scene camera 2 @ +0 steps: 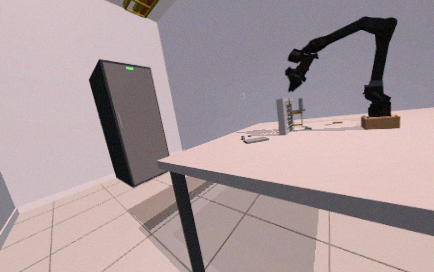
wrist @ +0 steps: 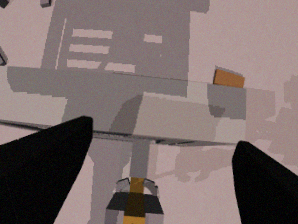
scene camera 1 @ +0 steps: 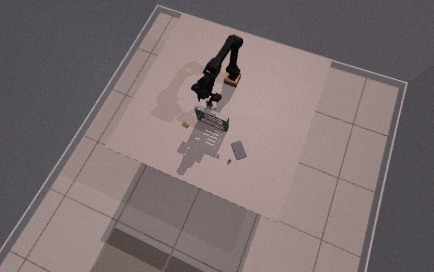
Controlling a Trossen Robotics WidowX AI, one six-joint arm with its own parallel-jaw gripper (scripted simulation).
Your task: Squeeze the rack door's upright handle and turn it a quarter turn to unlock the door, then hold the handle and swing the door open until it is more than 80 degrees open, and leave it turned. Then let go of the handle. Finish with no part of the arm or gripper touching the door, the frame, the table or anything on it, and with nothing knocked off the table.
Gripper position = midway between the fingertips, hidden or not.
Observation:
My gripper (wrist: 164,139) is open, holding nothing. I also see a grey rack (scene camera 2: 283,130).

